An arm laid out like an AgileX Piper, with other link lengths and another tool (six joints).
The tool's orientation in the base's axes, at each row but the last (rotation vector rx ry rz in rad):
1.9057 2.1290 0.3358
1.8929 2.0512 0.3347
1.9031 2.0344 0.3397
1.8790 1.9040 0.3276
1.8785 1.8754 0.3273
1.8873 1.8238 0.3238
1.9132 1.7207 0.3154
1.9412 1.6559 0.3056
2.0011 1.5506 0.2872
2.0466 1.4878 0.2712
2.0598 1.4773 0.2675
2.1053 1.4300 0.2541
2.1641 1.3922 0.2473
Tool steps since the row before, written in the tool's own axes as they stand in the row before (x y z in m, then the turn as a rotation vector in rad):
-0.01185 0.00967 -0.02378 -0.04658 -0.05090 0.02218
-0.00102 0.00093 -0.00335 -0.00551 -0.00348 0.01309
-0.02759 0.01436 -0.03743 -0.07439 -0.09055 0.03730
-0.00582 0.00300 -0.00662 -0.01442 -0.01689 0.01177
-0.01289 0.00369 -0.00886 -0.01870 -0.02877 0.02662
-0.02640 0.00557 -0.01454 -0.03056 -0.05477 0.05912
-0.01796 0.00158 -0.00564 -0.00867 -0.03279 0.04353
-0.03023 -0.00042 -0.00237 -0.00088 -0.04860 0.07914
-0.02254 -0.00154 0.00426 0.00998 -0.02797 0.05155
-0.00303 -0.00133 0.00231 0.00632 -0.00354 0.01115
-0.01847 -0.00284 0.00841 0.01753 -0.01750 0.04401
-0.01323 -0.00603 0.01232 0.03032 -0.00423 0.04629
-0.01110 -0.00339 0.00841 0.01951 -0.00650 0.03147
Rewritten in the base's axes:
0.00202 -0.01062 0.02613 -0.03502 -0.05202 -0.03633
-0.00040 -0.00077 0.00352 0.00230 -0.00644 -0.01292
-0.00036 -0.02439 0.04211 -0.06436 -0.08303 -0.06394
-0.00057 -0.00470 0.00802 -0.00977 -0.01669 -0.01605
-0.00153 -0.01122 0.01140 -0.01327 -0.02365 -0.03392
-0.00441 -0.02323 0.01950 -0.02069 -0.04160 -0.07260
-0.00436 -0.01617 0.00874 -0.00671 -0.01747 -0.05191
-0.00790 -0.02837 0.00724 0.00008 -0.01832 -0.09105
-0.00586 -0.02223 -0.00028 0.00620 -0.00260 -0.05911
-0.00102 -0.00330 -0.00209 0.00482 0.00275 -0.01208
-0.00499 -0.01916 -0.00529 0.01351 0.00484 -0.04842
-0.00452 -0.01465 -0.01131 0.03026 0.01207 -0.04493
-0.00398 -0.01167 -0.00731 0.01724 0.00837 -0.03234

